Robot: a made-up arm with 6 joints. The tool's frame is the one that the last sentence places.
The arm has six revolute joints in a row. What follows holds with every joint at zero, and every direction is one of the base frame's. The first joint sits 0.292 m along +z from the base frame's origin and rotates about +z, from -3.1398 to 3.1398 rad. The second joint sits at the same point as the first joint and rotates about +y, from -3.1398 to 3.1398 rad. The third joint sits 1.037 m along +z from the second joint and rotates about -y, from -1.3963 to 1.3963 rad. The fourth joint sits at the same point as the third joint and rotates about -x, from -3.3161 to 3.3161 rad. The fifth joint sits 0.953 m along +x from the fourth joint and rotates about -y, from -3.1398 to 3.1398 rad. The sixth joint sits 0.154 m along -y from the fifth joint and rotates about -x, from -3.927 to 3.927 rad. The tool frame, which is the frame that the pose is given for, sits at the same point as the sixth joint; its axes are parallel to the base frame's.
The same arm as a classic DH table. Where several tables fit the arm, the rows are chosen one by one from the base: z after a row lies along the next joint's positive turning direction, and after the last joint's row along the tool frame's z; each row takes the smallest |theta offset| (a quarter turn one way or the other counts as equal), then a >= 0, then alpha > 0; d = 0 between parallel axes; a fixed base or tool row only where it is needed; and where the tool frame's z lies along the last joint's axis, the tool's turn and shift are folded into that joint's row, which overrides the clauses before.
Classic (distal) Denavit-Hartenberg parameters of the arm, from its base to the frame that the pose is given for. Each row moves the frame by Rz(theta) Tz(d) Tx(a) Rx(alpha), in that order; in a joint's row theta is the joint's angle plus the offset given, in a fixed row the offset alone. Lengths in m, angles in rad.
joint 1: d 0.292  theta offset 0  a 0  alpha -1.5708
joint 2: d 0  theta offset -1.5708  a 1.037  alpha 3.1416
joint 3: d 0  theta offset 0  a 0  alpha -1.5708
joint 4: d -0.953  theta offset 0  a 0  alpha 1.5708
joint 5: d 0.154  theta offset 0  a 0  alpha -1.5708
joint 6: d 0  theta offset 1.5708  a 0  alpha 1.5708
tool (fixed): d 0  theta offset -1.5708  a 0  alpha 0
Joint limits (rad, base to tool): -3.1398..3.1398 -3.1398..3.1398 -1.3963..1.3963 -3.3161..3.3161 -3.1398..3.1398 -3.927..3.927

